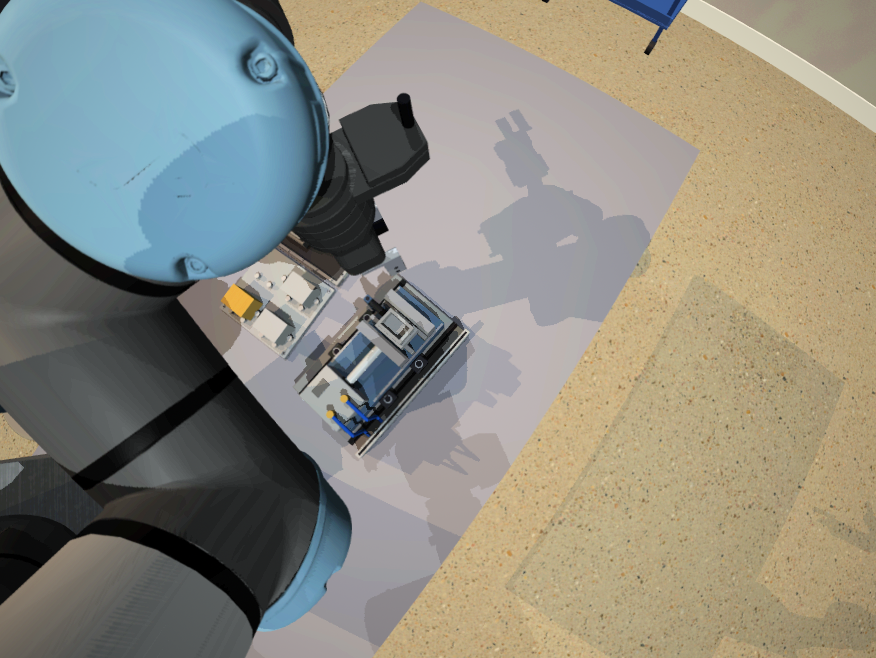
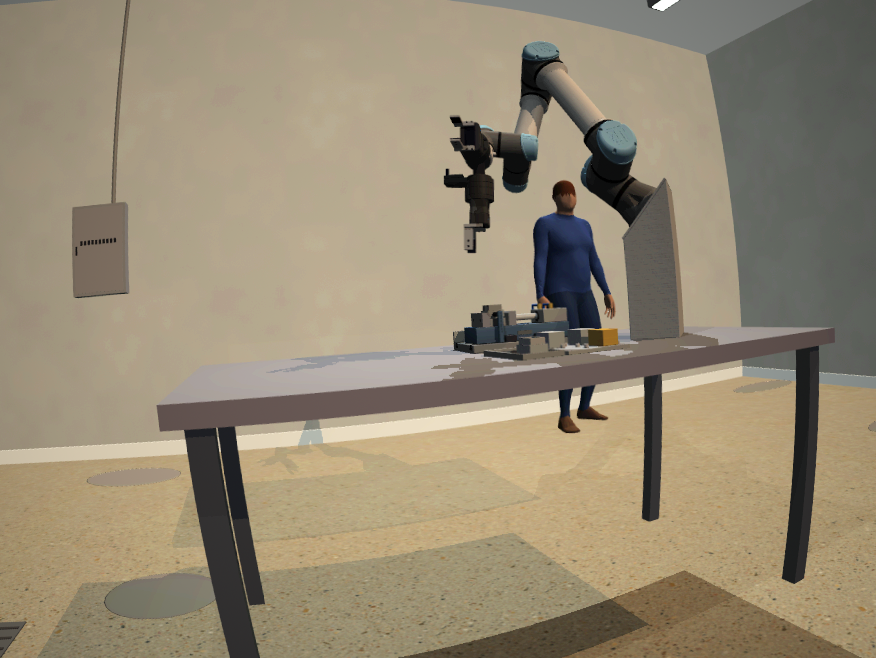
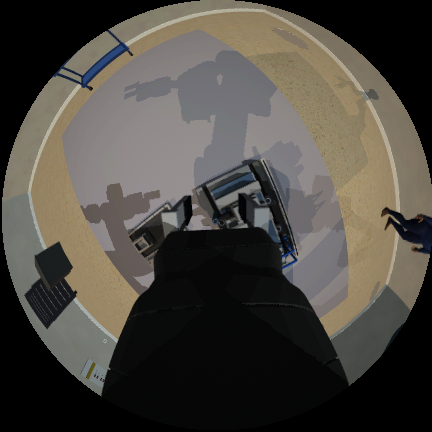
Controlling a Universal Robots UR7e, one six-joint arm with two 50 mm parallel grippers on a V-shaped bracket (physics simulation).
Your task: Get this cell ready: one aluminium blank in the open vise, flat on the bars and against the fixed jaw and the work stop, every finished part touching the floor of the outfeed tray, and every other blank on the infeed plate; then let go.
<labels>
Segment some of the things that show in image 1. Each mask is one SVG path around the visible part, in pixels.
A brass block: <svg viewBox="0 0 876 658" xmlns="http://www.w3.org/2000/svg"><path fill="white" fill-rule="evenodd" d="M233 284L221 302L240 317L251 321L255 316L255 312L260 309L263 303L243 288Z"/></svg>
</labels>
